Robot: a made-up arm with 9 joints. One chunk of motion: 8 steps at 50 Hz.
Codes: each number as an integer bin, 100 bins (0 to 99) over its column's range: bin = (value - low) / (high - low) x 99, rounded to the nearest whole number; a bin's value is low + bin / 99 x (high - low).
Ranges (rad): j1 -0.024..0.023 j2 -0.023..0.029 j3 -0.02..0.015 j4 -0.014..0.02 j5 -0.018..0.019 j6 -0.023..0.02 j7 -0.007..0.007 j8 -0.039..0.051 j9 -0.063..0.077
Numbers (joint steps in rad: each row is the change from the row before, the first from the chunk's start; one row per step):
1: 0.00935 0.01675 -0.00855 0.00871 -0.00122 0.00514 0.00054 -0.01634 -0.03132
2: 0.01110 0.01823 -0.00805 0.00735 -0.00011 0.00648 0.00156 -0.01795 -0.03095
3: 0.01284 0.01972 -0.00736 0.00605 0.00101 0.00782 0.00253 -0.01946 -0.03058
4: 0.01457 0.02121 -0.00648 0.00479 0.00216 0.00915 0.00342 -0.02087 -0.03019
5: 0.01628 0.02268 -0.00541 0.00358 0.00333 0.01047 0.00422 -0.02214 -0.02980
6: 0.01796 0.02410 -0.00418 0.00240 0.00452 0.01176 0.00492 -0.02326 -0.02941
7: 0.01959 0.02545 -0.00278 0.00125 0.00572 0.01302 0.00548 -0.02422 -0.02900
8: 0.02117 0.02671 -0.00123 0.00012 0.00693 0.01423 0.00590 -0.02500 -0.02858
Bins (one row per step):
1: 70 76 32 66 45 65 53 25 22
2: 74 78 34 62 48 68 61 23 23
3: 78 81 36 58 51 71 67 21 23
4: 81 84 38 55 54 74 74 20 23
5: 85 87 41 51 57 77 79 19 23
6: 88 90 45 48 60 80 84 17 24
7: 92 92 49 44 63 83 88 16 24
8: 95 95 53 41 67 86 91 15 24

